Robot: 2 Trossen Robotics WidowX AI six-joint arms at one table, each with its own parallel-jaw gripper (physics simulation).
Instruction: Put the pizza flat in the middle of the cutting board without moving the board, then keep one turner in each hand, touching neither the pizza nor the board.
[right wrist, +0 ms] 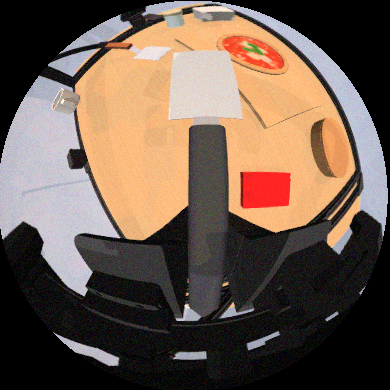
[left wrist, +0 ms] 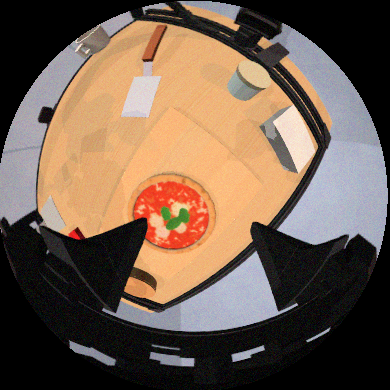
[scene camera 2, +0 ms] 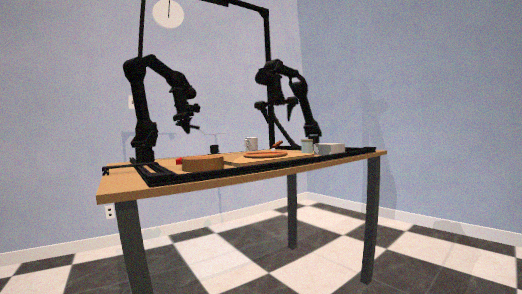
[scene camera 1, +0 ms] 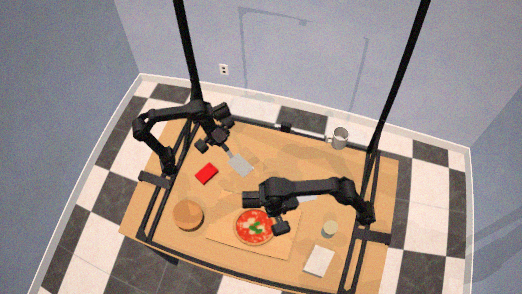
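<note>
The pizza [scene camera 1: 254, 226] [left wrist: 171, 215] [right wrist: 254, 54] lies flat on the cutting board [scene camera 1: 282, 247] [left wrist: 195, 145], near its middle; exact centring is unclear. My right gripper [scene camera 1: 220, 137] [scene camera 2: 187, 126] [right wrist: 201, 210] is shut on the dark handle of a turner [right wrist: 206, 85] [scene camera 1: 240, 165] and holds it above the table, blade pointing away from the fingers. My left gripper [left wrist: 200, 225] [scene camera 2: 279, 117] is open and empty, high above the pizza side of the board. The brown-handled turner [left wrist: 141, 96] [right wrist: 151, 53] lies on the table beside the board; the left arm partly hides it in scene camera 1.
A red block [scene camera 1: 206, 173] [right wrist: 266, 190] and a round brown box [scene camera 1: 188, 215] [right wrist: 336, 147] stand left of the board. A lidded jar [scene camera 1: 330, 229] [left wrist: 245, 82] and a white box [scene camera 1: 319, 261] [left wrist: 295, 137] stand to its right. A mug [scene camera 1: 340, 138] stands at the back edge.
</note>
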